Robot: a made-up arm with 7 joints.
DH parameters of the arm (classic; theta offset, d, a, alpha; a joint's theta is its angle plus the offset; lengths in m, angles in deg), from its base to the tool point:
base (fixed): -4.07 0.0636 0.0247 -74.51
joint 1: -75.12 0.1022 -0.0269 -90
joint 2: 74 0.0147 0.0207 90
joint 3: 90 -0.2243 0.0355 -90
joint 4: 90 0.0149 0.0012 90
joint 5: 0 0.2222 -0.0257 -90
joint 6: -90 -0.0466 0.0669 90
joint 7: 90 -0.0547 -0.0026 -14.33
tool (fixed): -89.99 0.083 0 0
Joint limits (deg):
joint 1: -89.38..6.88
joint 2: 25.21..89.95
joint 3: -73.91..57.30
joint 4: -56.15..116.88
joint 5: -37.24..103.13
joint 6: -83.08..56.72
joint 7: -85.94..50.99
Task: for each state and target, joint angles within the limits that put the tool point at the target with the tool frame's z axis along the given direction. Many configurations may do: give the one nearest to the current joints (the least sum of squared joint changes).
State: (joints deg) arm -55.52 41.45 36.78 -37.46 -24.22 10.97 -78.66
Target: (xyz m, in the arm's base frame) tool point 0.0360 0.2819 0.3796 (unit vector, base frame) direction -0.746 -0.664 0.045
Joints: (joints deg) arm -75.99 79.66 57.30 -6.34 -3.31 20.88 -84.44
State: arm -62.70 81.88 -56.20 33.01 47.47 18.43 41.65
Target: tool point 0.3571 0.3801 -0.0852 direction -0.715 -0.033 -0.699
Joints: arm -28.88 89.95 -28.75 10.57 79.31 -18.43 29.89
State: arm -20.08 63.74 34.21 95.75 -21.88 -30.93 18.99
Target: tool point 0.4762 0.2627 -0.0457 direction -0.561 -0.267 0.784
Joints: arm -58.63 31.72 22.21 76.44 -20.07 -48.18 15.68
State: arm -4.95 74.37 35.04 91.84 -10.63 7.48 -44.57
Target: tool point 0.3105 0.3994 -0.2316 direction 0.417 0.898 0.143
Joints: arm -46.06 47.53 40.06 102.94 -11.26 44.87 -48.58
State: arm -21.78 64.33 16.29 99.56 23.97 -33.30 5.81
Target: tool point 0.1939 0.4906 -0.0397 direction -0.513 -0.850 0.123
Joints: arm -2.85 88.33 9.31 65.30 29.27 -83.08 -3.39
